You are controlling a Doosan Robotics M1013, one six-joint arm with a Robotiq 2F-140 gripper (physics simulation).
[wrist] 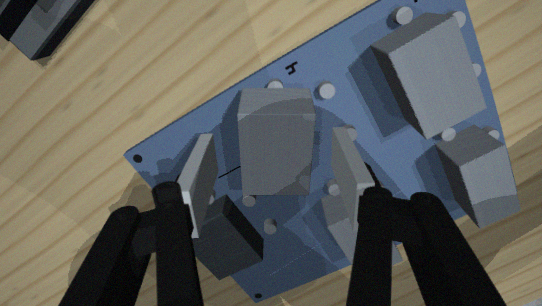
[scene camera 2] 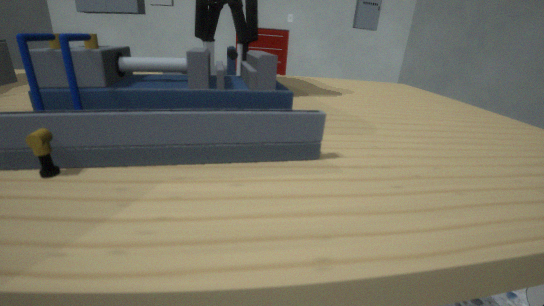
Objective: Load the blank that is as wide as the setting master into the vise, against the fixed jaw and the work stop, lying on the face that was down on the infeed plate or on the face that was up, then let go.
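Places are measured from the arm's base along level axes (x right, y ahead, z up), in metres.
Pixels of known places: gripper, fingertip midpoint: (wrist: 273, 149).
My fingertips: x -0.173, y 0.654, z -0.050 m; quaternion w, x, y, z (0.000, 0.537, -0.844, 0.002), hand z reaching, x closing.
Note:
Ahead of a thing's pixels: the offset from my fingertips to its top centre. "*": to the spot under its first point.
The blue infeed plate @(* dx +0.029, dy +0.070, dz -0.027 m) (wrist: 170, 142) lies at an angle in the wrist view, with pegs and several blocks. A grey blank @(dx +0.002, dy -0.003, dz +0.017 m) (wrist: 277, 155) sits near its middle. My gripper (wrist: 273, 149) (scene camera 2: 226, 52) is open, its fingers on either side of this blank with a gap at each side. A darker block @(dx -0.057, dy +0.077, dz -0.002 m) (wrist: 227, 240) lies by the left finger. Grey blanks @(dx -0.004, dy -0.105, dz +0.009 m) (wrist: 435, 75) @(dx -0.093, dy -0.119, dz +0.009 m) (wrist: 482, 175) lie at the right, and another is partly hidden behind the right finger. Which block is the setting master I cannot tell. The vise @(dx +0.246, dy -0.016, dz +0.064 m) (scene camera 2: 160, 100) shows two upright grey jaws (scene camera 2: 198, 69) (scene camera 2: 263, 70).
A long grey rail @(dx +0.333, dy +0.002, dz +0.015 m) (scene camera 2: 160, 132) stands before the vise, with a yellow-topped black knob @(* dx +0.371, dy -0.081, dz -0.004 m) (scene camera 2: 41, 142) in front. Blue bent bars @(* dx +0.328, dy -0.077, dz +0.044 m) (scene camera 2: 70, 72) rise at the vise's left. A dark and grey fixture @(* dx +0.130, dy +0.097, dz -0.015 m) (wrist: 37, 40) shows at the wrist view's top left. A red cabinet (scene camera 2: 275, 47) stands behind.

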